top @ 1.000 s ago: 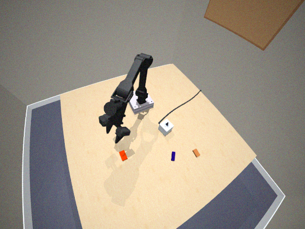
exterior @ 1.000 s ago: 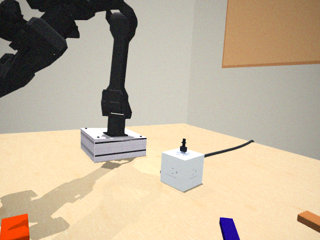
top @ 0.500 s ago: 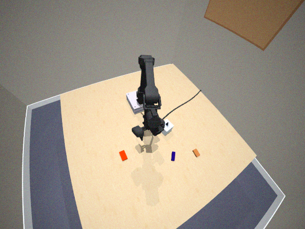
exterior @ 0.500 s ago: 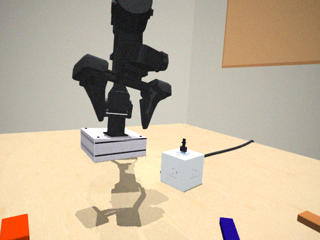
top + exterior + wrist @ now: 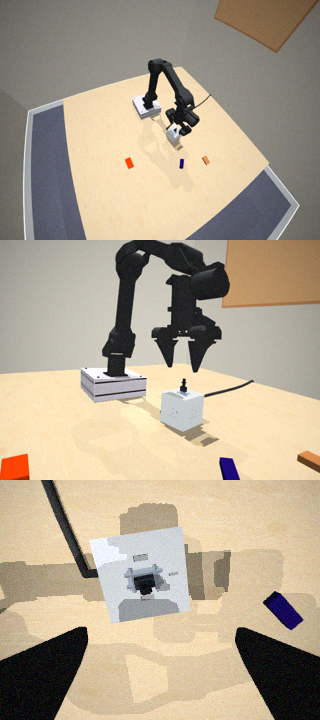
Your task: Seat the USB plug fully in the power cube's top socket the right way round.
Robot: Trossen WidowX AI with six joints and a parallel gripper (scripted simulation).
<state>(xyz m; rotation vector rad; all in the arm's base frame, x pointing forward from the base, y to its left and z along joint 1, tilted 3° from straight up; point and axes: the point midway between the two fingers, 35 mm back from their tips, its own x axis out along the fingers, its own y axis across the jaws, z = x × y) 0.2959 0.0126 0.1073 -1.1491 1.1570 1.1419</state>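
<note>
The dark USB plug lies 1 cm behind my gripper tip, 2 cm to the left of it and 5 cm below it. Round my gripper tip: blue block 19 cm ahead, 6 cm to the right, 13 cm below; orange-red block 34 cm to the right, 13 cm below; tan block 27 cm ahead, 10 cm to the left, 13 cm below.
</note>
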